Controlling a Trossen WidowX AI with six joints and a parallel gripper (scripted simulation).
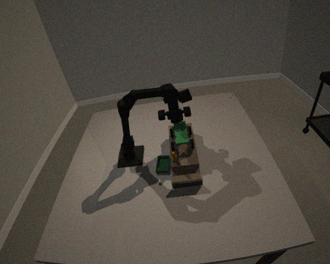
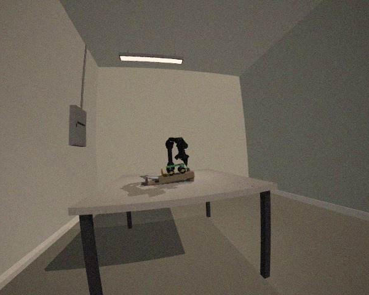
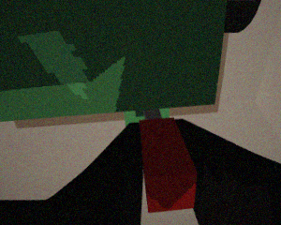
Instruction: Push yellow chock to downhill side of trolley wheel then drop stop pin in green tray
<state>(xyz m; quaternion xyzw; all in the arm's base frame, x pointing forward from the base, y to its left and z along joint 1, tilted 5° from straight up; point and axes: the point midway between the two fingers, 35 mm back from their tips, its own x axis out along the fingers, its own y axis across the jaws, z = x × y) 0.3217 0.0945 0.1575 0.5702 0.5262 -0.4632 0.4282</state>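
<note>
The green tray is 20 cm to the right of my gripper tip, 15 cm below it and 12 cm behind it. Also, from my gripper tip: green-topped trolley (11 cm to the right, 3 cm below, 1 cm ahead); red-headed stop pin (right at my gripper tip); wooden ramp (12 cm to the right, 10 cm below, 1 cm ahead).
</note>
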